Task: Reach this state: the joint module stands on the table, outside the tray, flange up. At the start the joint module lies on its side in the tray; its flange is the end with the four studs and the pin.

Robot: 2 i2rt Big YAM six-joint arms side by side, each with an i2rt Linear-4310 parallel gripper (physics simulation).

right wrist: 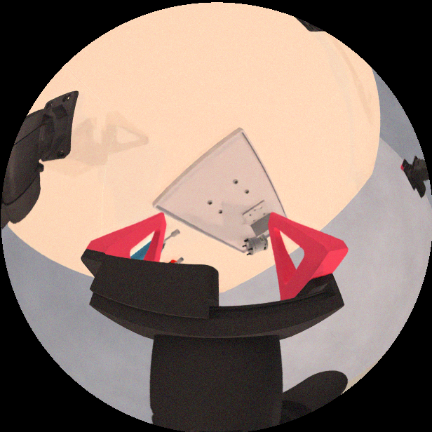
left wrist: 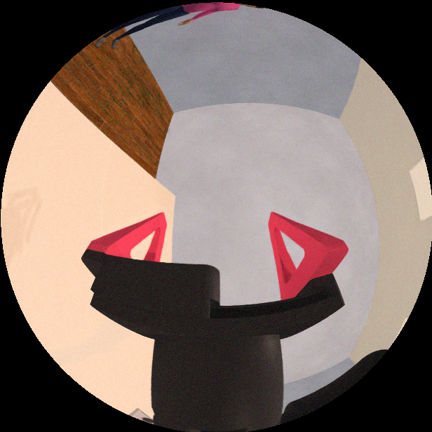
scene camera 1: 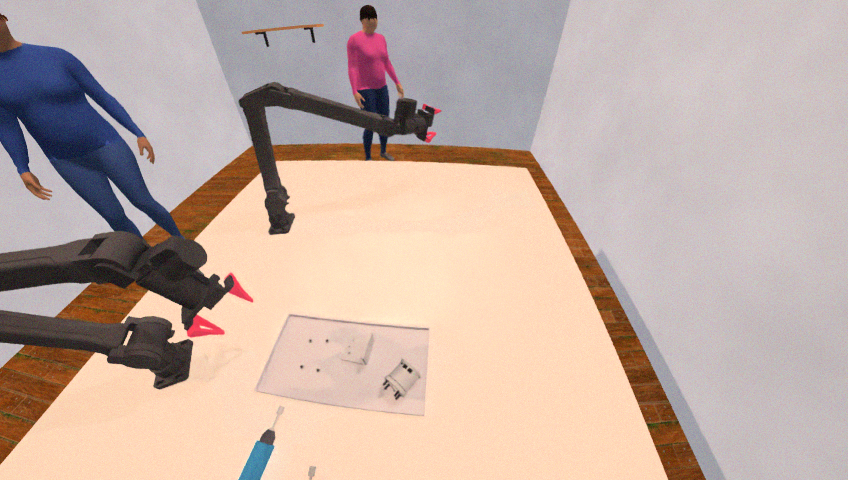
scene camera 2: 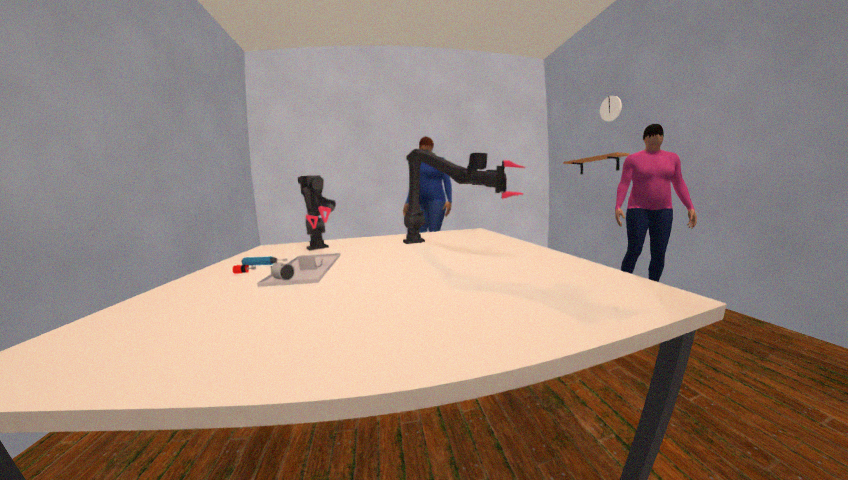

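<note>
The joint module, a pale grey cylinder, lies on its side in the tray, near the tray's right end in scene camera 1. Its studs point toward the lower left there. My right gripper is open and empty, in the air left of the tray in scene camera 1, apart from the module. My left gripper is open and empty, raised high above the far part of the table in scene camera 1, far from the tray.
A pale bracket stands in the tray beside the module. A blue-handled screwdriver and a red-handled tool lie on the table near the tray. Two people stand beyond the table.
</note>
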